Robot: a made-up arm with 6 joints.
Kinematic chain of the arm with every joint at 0, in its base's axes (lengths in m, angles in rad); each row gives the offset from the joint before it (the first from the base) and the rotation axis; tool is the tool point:
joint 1: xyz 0 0 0.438 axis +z
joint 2: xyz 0.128 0 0 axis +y
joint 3: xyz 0 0 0.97 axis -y
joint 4: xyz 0 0 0.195 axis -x
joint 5: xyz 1.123 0 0 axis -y
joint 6: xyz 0.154 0 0 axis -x
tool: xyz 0 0 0
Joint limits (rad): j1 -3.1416..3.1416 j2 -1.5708..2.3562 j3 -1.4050..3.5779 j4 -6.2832..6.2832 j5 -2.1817..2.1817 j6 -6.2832..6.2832
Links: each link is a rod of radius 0.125 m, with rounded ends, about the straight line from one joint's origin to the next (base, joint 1, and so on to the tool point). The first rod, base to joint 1, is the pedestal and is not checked.
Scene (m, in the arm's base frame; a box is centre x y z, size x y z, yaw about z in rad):
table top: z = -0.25
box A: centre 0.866 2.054 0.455 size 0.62 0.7 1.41 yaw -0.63
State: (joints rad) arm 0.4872 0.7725 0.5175 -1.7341 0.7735 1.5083
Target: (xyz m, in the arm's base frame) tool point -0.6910 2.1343 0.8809
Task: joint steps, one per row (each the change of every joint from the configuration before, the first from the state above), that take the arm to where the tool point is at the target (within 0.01 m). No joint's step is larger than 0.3 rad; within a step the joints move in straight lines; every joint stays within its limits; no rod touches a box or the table.
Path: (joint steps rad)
1: 0.2439 -0.0765 0.0990 -0.0049 -0.0926 0.0492
2: 0.2438 -0.0765 0.0990 -0.0049 -0.0927 0.0491
3: 0.2439 -0.0765 0.0990 -0.0050 -0.0926 0.0492
4: 0.2335 0.1724 0.0249 0.0178 0.0174 -0.0492
5: 0.2335 0.1724 0.0250 0.0178 0.0175 -0.0491
6: 0.2336 0.1725 0.0249 0.0178 0.0174 -0.0492

